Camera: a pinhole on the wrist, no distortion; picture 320 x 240 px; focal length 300.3 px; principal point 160.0 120.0 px. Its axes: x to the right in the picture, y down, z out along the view. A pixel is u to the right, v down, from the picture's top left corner.
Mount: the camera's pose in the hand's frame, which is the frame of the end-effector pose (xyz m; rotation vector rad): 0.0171 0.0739 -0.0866 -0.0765 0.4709 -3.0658
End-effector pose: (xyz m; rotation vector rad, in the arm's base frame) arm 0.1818 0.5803 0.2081 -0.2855 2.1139 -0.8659
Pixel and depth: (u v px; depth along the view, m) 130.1 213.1 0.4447
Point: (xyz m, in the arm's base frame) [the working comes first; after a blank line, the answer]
In the camera's frame: -0.0443 0.1379 0.4447

0.3307 0.2569 0.1527
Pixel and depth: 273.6 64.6 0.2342
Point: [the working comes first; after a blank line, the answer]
In the camera's frame: 0.0886 -0.0432 0.2342

0.3406 0.5646 0.1507
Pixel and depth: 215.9 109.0 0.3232
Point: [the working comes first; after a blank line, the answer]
In the camera's frame: 0.0602 -0.0118 0.3232

0.3702 0.4719 0.1349
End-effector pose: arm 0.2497 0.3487 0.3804 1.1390 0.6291 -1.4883
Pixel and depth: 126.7 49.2 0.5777
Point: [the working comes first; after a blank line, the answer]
In the camera's frame: -0.0641 -0.1362 0.5777

0.1323 -0.1407 0.4884
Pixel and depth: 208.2 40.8 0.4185
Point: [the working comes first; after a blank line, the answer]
In the camera's frame: 0.0672 -0.1104 0.4185

0.1870 0.0484 0.5555
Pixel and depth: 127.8 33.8 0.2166
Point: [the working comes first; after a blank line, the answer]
In the camera's frame: -0.0232 -0.0622 0.2166

0.2760 0.1905 0.4033
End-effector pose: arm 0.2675 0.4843 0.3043 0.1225 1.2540 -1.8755
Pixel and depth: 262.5 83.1 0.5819
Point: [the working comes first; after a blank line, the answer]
In the camera's frame: 0.1986 -0.0715 0.5819

0.5115 0.1835 0.6542
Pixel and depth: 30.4 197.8 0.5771
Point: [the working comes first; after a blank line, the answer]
In the camera's frame: -0.2491 0.1495 0.5771

0.0633 0.0118 0.5165
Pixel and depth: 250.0 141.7 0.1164
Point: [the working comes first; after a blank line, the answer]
In the camera's frame: 0.0349 0.0084 0.1164

0.3031 0.4685 0.3003
